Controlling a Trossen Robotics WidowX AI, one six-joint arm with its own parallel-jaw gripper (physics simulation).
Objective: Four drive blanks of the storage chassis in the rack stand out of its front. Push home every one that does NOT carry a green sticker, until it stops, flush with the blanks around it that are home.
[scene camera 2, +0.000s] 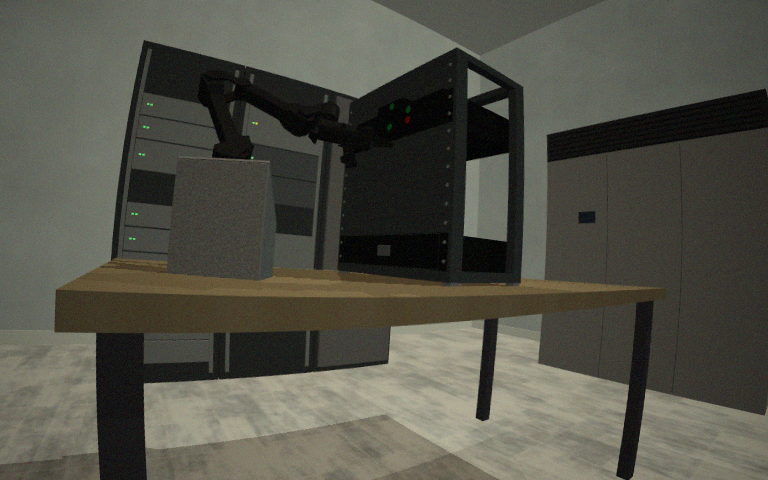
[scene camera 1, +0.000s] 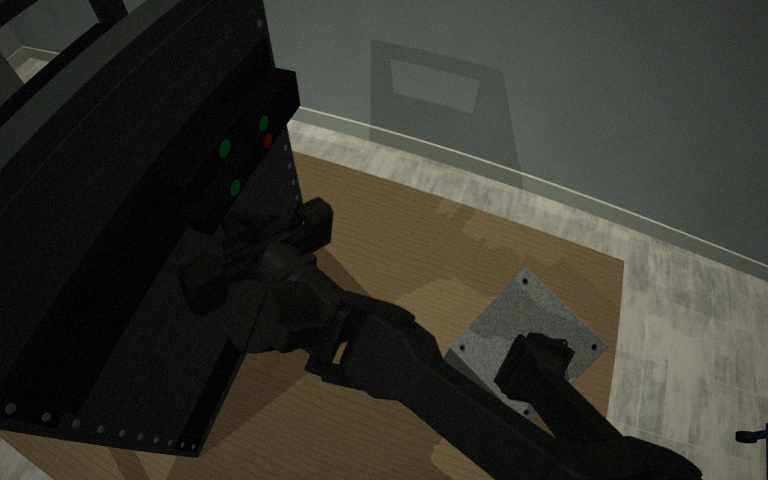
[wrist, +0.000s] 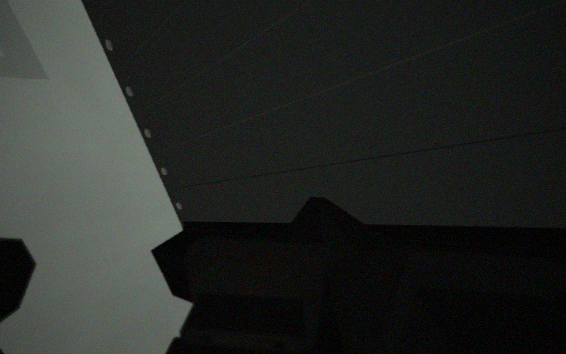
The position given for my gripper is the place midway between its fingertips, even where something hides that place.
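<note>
Scene camera 1 gives me my gripper [scene camera 1: 221, 214] and a rack [scene camera 1: 131, 145]. In scene camera 2 you'd see the rack [scene camera 2: 403, 208] again, along with my gripper [scene camera 2: 392, 145]. And the wrist view has my gripper [wrist: 316, 204] in it too, plus the rack [wrist: 433, 130].
</note>
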